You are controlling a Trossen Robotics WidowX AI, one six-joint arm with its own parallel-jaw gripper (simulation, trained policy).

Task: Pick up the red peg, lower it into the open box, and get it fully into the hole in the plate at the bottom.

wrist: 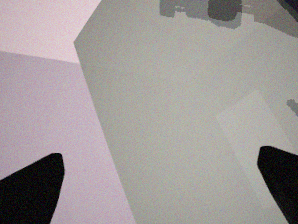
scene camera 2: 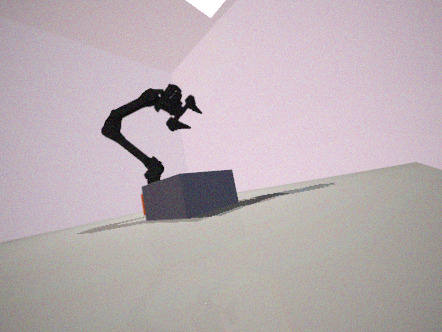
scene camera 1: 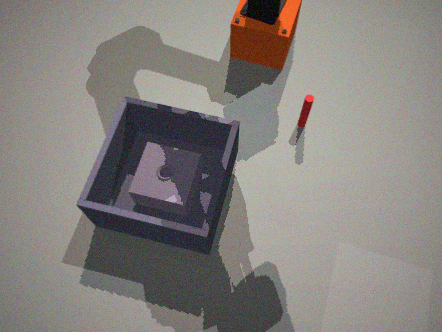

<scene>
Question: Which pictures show the plate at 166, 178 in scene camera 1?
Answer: Scene camera 1 only.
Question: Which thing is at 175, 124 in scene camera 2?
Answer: My gripper.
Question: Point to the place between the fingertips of my gripper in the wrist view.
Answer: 164, 159
</scene>
